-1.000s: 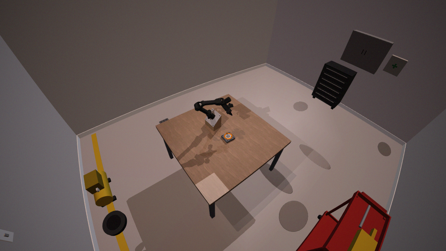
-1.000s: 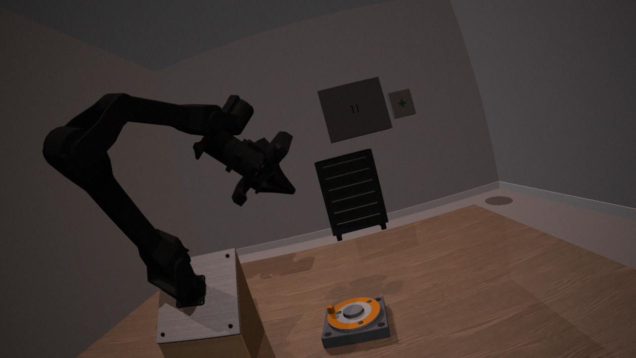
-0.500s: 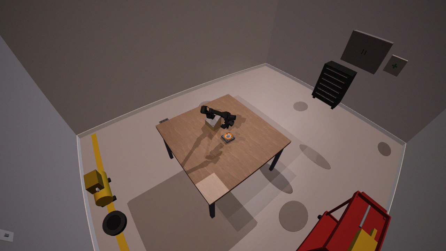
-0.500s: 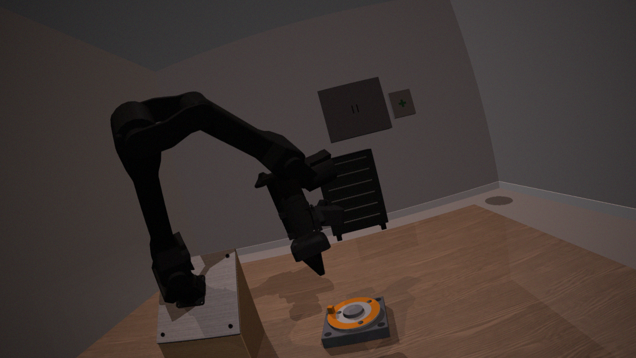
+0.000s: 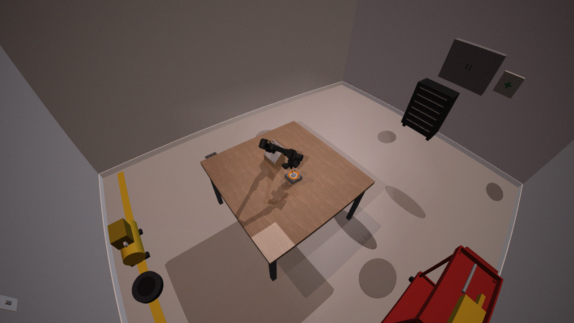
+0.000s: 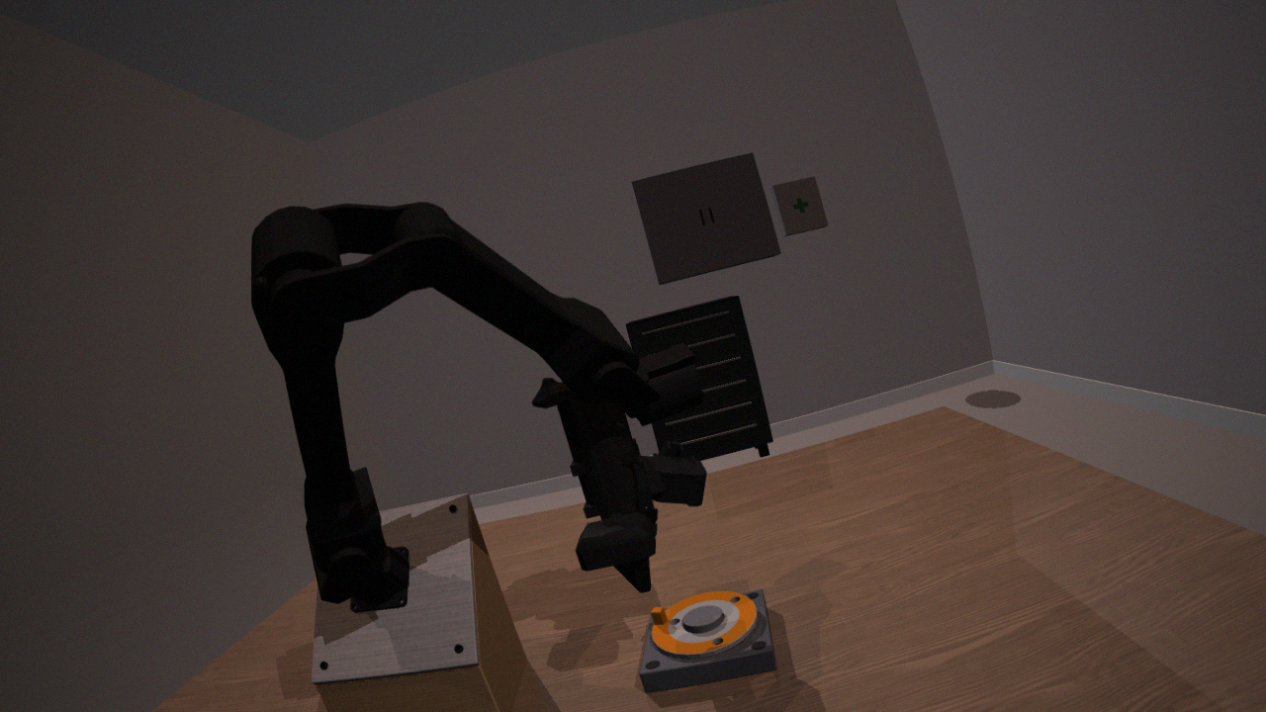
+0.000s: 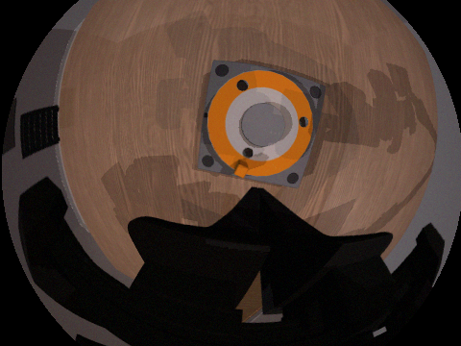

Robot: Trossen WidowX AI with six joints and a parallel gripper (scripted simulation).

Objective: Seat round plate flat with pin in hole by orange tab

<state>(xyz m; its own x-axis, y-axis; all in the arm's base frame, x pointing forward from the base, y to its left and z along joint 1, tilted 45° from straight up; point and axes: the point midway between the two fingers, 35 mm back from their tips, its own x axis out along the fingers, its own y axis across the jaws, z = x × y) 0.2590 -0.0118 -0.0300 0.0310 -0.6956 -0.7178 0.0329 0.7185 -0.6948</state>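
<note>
Right now my gripper tip is 60 mm above the square grey base and 50 mm short of it.
</note>
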